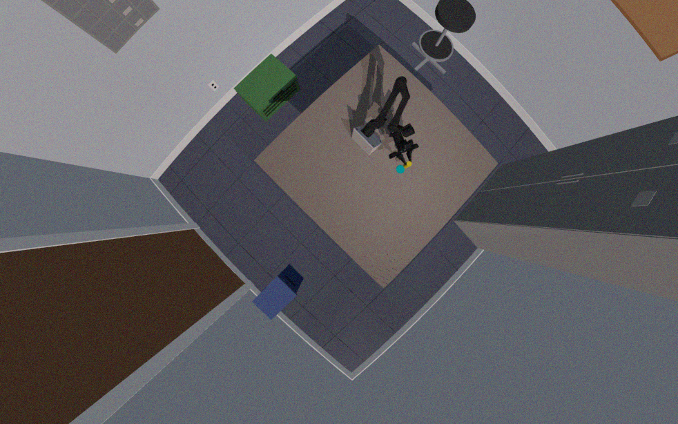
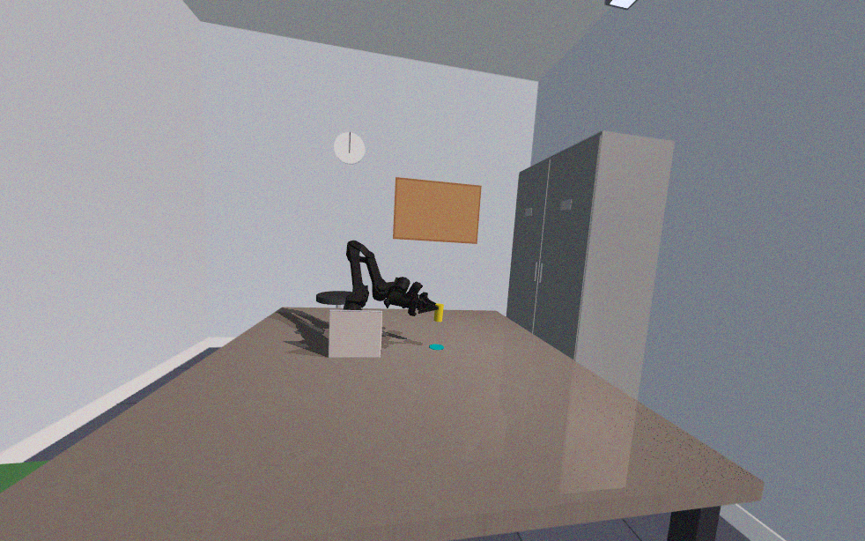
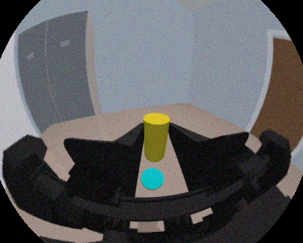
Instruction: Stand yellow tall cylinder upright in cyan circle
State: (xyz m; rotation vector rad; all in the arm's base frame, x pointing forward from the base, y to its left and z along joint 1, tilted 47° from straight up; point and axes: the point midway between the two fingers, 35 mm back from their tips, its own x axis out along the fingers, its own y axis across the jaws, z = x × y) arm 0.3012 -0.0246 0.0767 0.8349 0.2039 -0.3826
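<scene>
Right now the cyan circle is 160 mm below my gripper tip. Also, from my gripper tip: yellow tall cylinder: 20 mm below.
</scene>
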